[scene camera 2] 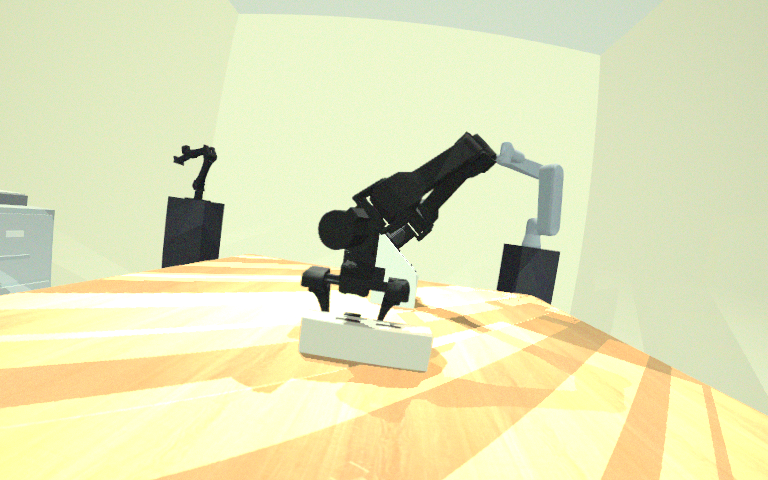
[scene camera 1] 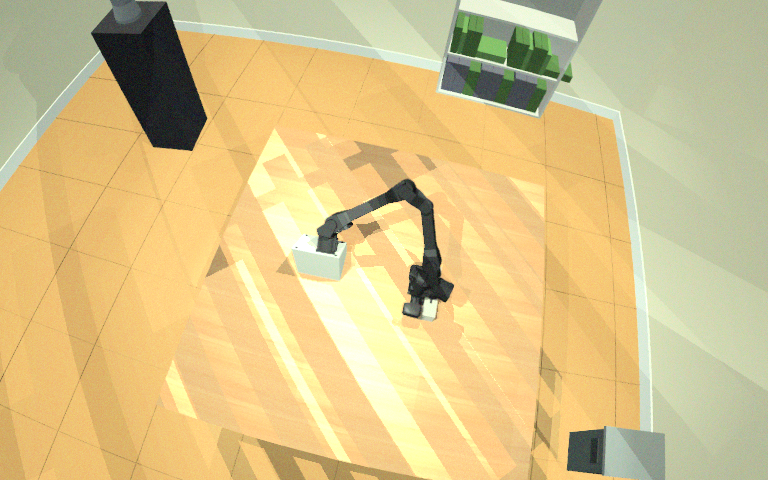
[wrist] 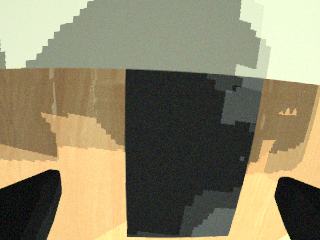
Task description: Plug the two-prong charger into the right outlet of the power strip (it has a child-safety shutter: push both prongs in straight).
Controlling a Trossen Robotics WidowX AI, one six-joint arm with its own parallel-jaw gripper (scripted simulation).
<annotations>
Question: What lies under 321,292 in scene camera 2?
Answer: My gripper.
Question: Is my gripper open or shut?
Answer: Open.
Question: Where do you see a two-prong charger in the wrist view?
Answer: At 188,136
</annotations>
